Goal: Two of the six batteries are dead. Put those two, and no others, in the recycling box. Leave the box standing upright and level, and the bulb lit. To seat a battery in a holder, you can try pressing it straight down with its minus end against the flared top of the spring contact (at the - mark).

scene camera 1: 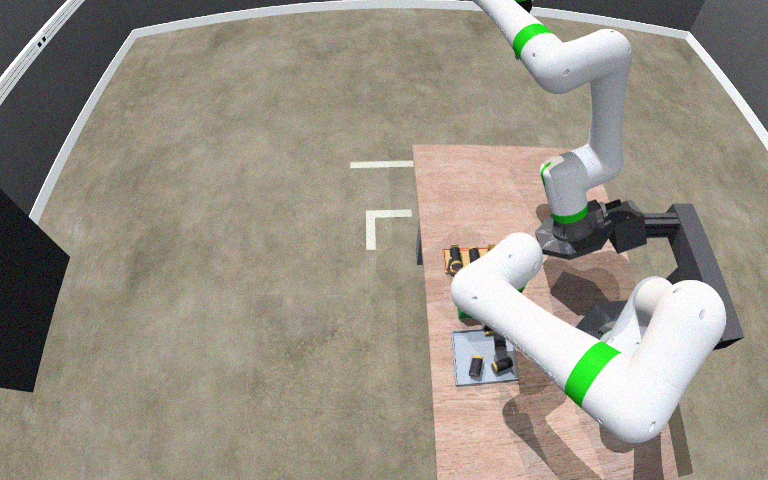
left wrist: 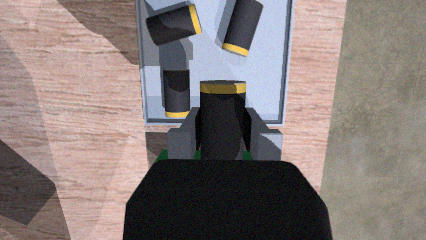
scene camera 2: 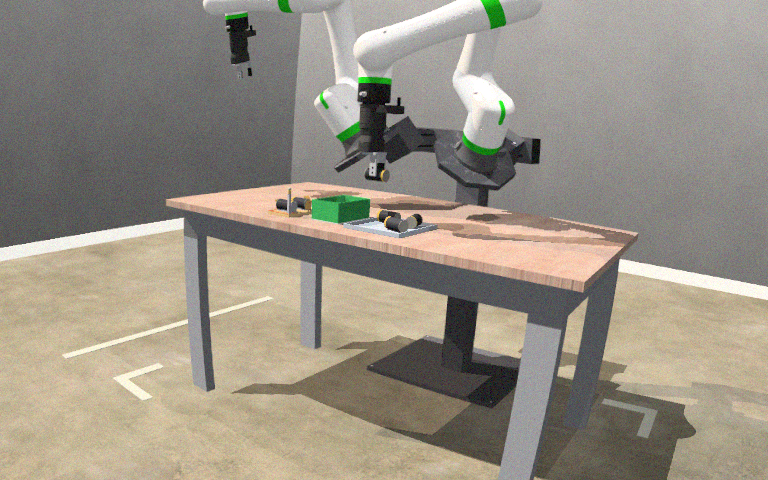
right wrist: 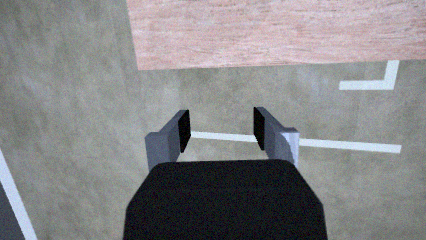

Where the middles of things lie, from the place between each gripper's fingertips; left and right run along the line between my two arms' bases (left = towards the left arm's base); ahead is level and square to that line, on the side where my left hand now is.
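Labels:
Green recycling box [scene camera 2: 336,213]: from my left hand, 130 mm to the right, 140 mm below, 30 mm behind. Left hand [scene camera 2: 377,175]: 160 mm above the grey tray [scene camera 1: 466,343], 50 mm to the right of it.
Grey tray: from my right hand, 30 cm ahead, 86 cm to the left, 48 cm below. Right hand: 28 cm short of the green recycling box, 68 cm to the right of it, 47 cm above it. Going by their middles, of the things named here, green recycling box nearest to my right hand. By its middle, the green recycling box is nearer to my left hand than to my right hand.

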